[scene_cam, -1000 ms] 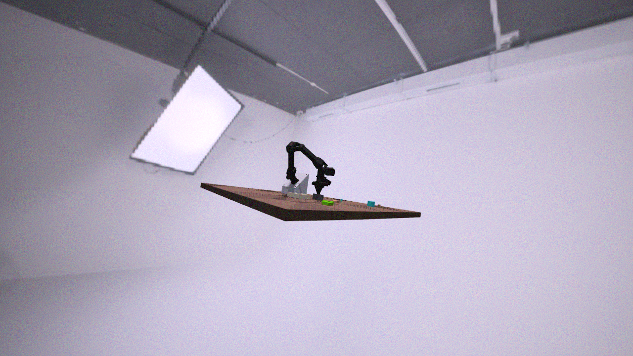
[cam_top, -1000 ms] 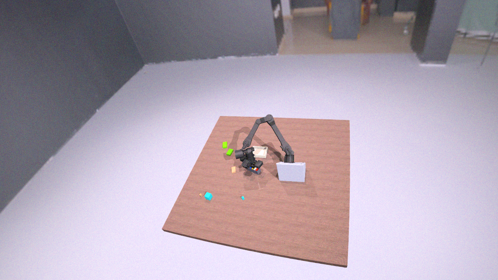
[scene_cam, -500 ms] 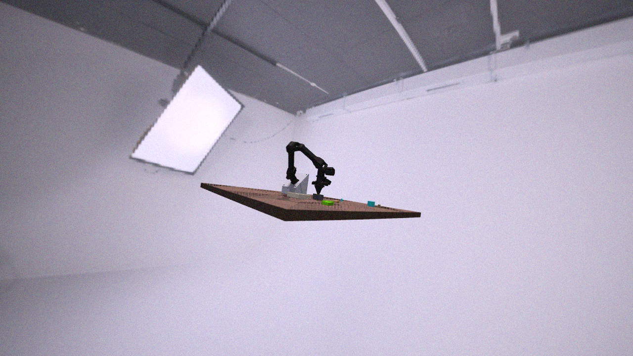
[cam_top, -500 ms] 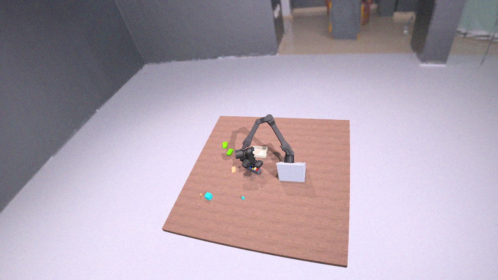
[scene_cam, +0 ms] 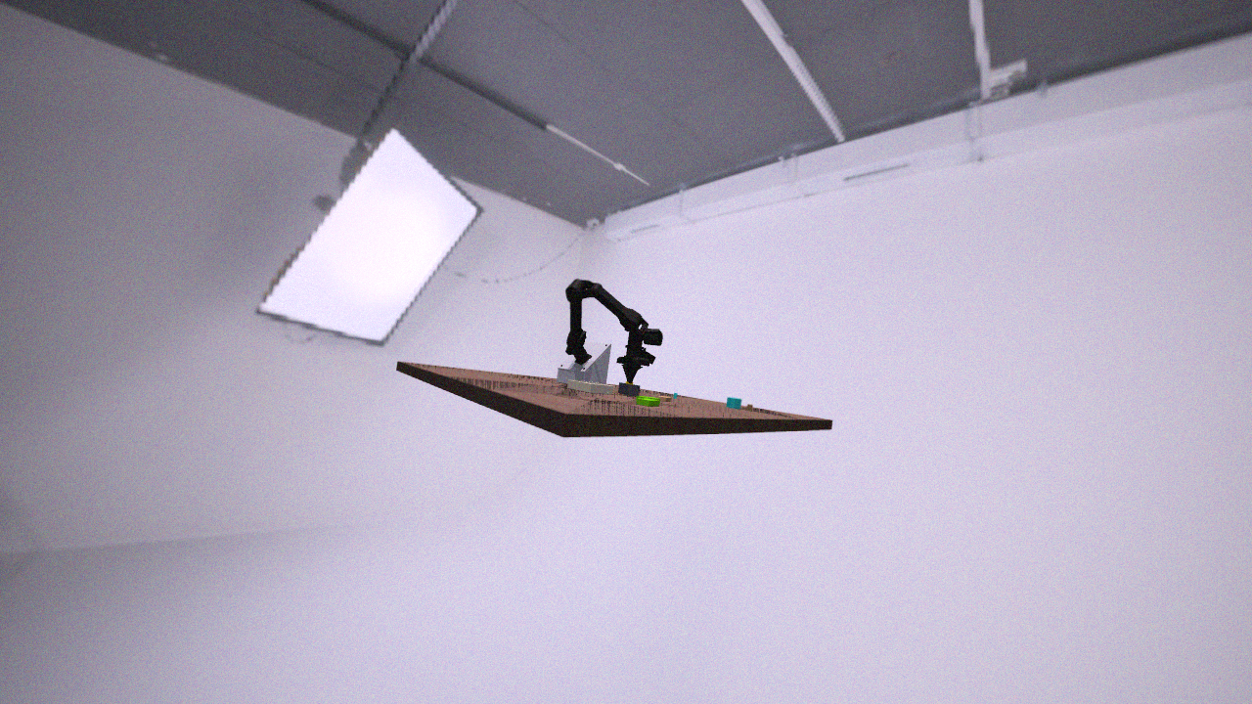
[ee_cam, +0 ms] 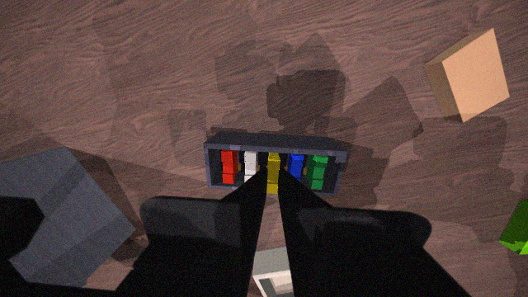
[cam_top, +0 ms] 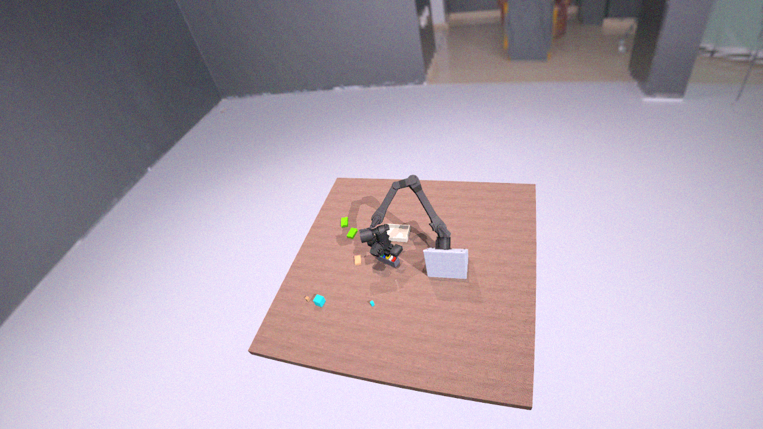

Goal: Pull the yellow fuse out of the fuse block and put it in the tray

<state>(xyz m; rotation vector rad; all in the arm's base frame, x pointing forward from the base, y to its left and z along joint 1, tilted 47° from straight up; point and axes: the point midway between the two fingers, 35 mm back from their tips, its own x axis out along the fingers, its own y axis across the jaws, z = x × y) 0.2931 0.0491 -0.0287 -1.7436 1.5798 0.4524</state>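
The white fuse is 20 mm below my gripper tip and 20 mm behind it. From my gripper tip the other things lie so: blue fuse 20 mm below, 20 mm ahead; then yellow fuse 10 mm below; then green fuse 40 mm ahead, 20 mm below, 10 mm to the right.
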